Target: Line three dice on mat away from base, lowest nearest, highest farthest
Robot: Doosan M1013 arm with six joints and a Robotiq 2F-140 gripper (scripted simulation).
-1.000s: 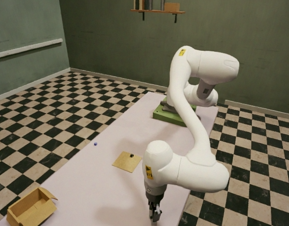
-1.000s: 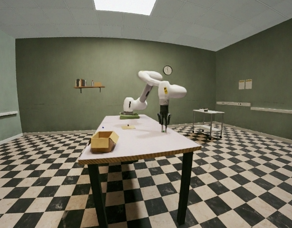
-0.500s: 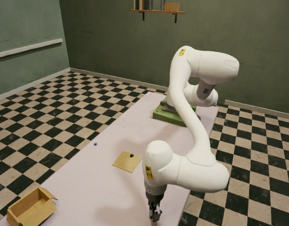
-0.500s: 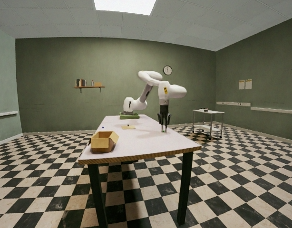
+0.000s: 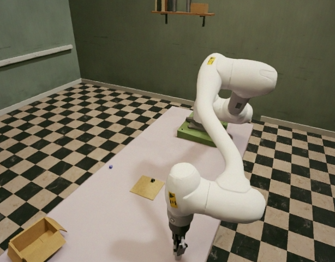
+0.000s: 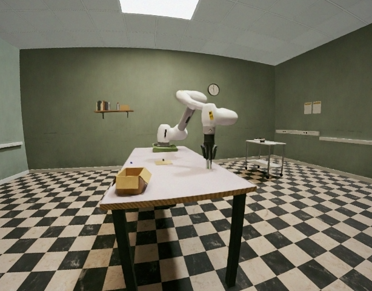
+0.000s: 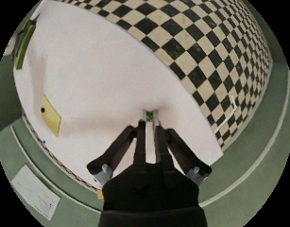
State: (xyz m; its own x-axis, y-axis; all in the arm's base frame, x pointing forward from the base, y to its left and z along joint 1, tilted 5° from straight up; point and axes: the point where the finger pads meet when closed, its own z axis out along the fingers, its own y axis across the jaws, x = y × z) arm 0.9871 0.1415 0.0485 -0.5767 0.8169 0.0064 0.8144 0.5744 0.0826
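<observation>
My gripper is now 30 cm past the yellow mat, 27 cm to the left of it and 3 cm above it. From my hand the other things lie so: green die: 3 cm below; black die: 35 cm behind, 26 cm to the right, 2 cm below; cardboard box: 53 cm to the right, 19 cm ahead, 1 cm above.
</observation>
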